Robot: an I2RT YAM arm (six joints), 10 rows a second.
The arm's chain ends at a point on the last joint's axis. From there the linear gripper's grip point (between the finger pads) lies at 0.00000 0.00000 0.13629 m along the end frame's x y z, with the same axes.
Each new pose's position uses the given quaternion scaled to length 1; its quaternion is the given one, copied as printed.
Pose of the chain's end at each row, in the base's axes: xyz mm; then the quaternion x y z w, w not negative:
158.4 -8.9 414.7 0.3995 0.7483 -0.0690 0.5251
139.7 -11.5 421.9 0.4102 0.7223 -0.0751 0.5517
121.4 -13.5 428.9 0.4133 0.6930 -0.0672 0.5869
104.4 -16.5 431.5 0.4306 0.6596 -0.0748 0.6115
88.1 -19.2 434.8 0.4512 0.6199 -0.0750 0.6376
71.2 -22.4 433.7 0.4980 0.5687 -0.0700 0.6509
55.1 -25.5 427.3 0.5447 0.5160 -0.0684 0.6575
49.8 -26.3 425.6 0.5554 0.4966 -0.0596 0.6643
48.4 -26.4 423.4 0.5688 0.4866 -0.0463 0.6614
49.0 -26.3 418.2 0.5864 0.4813 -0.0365 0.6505
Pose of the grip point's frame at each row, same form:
258.0 -80.2 354.9 0.3995 0.7483 -0.0690 0.5251
239.9 -88.0 370.1 0.4102 0.7223 -0.0751 0.5517
224.7 -92.3 387.7 0.4133 0.6930 -0.0672 0.5869
205.6 -101.7 398.7 0.4306 0.6596 -0.0748 0.6115
186.6 -110.3 410.9 0.4512 0.6199 -0.0750 0.6376
162.6 -121.6 414.2 0.4980 0.5687 -0.0700 0.6509
137.4 -132.7 410.1 0.5447 0.5160 -0.0684 0.6575
130.7 -134.9 410.6 0.5554 0.4966 -0.0596 0.6643
129.0 -135.1 406.9 0.5688 0.4866 -0.0463 0.6614
128.5 -135.1 397.6 0.5864 0.4813 -0.0365 0.6505

